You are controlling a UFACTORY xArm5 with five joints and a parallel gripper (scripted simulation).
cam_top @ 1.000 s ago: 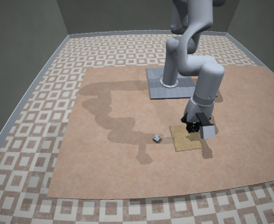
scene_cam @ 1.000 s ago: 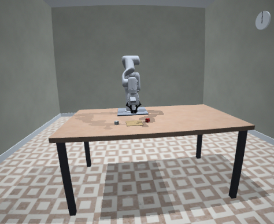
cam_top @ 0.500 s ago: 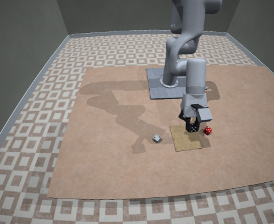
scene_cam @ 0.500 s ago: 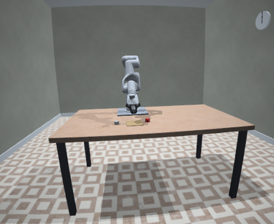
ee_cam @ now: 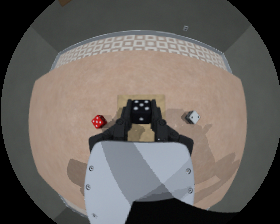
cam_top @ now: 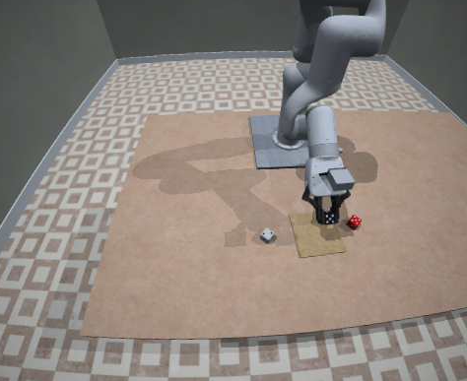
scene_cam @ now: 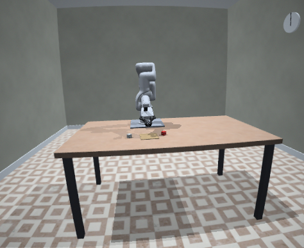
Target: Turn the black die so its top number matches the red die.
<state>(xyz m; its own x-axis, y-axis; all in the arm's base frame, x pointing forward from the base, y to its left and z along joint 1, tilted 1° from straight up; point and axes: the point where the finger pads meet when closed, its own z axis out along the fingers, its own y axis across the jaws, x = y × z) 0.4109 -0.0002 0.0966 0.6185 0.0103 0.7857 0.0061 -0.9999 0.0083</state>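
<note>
Now: hand 11 cm above the tan mat. The rest, counted from my hand: grey die: 15 cm to the right, 9 cm below; then red die: 12 cm to the left, 9 cm below, 2 cm behind; then black die: 1 cm below.
</note>
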